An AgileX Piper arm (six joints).
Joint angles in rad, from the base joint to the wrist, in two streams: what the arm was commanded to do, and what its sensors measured. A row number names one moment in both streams.
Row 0, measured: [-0.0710 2.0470 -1.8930 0.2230 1.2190 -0.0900]
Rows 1 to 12, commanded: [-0.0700 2.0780 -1.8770 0.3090 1.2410 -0.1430]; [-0.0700 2.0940 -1.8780 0.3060 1.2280 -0.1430]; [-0.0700 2.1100 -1.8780 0.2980 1.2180 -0.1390]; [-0.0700 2.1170 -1.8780 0.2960 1.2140 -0.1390]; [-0.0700 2.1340 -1.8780 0.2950 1.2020 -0.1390]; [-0.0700 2.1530 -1.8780 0.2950 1.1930 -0.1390]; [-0.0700 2.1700 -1.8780 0.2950 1.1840 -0.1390]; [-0.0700 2.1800 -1.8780 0.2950 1.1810 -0.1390]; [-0.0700 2.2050 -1.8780 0.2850 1.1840 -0.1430]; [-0.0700 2.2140 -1.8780 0.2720 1.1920 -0.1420]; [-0.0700 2.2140 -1.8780 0.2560 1.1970 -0.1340]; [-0.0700 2.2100 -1.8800 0.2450 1.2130 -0.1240]
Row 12, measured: [-0.0710 2.2130 -1.8810 0.2570 1.1990 -0.1300]
